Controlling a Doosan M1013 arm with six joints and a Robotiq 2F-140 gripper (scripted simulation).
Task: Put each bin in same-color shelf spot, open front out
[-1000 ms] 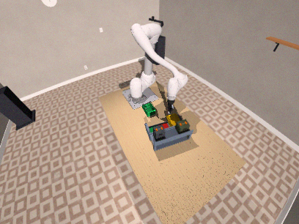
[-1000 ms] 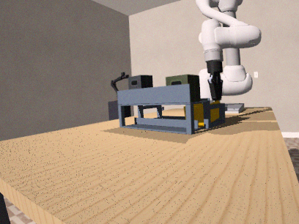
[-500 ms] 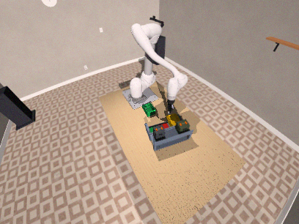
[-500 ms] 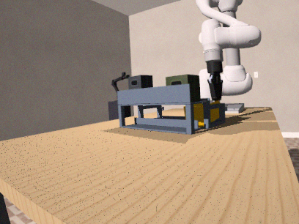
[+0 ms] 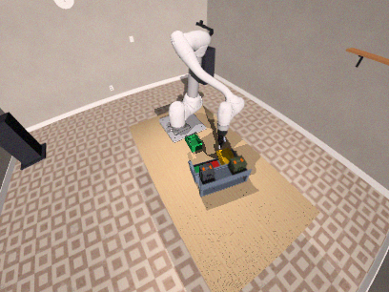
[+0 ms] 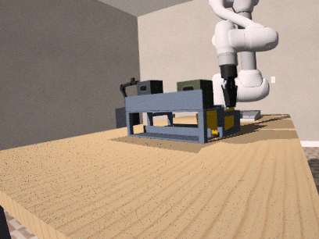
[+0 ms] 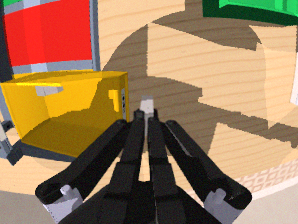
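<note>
Right now the yellow bin is 11 cm ahead of my hand and 4 cm to the right of it. From my hand the other things lie so: dark box (18 cm ahead, 30 cm to the right, 10 cm above); green bin (21 cm behind, 13 cm to the right, 2 cm below).
</note>
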